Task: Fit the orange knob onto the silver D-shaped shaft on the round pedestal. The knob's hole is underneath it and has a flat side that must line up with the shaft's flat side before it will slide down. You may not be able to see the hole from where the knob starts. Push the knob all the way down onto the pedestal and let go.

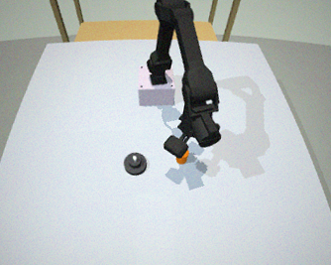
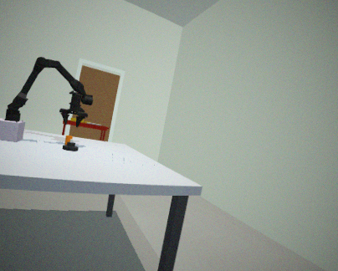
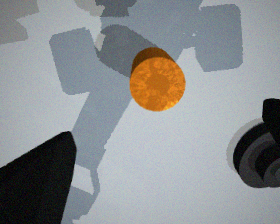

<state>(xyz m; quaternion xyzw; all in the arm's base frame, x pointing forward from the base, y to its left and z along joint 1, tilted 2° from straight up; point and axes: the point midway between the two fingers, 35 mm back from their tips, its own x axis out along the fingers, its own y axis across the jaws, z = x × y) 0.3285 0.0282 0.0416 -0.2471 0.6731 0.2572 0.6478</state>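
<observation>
Right now the orange knob is 80 mm below my gripper tip. From my gripper tip the other things lie so: round dark pedestal 10 mm behind, 170 mm to the right, 90 mm below.
</observation>
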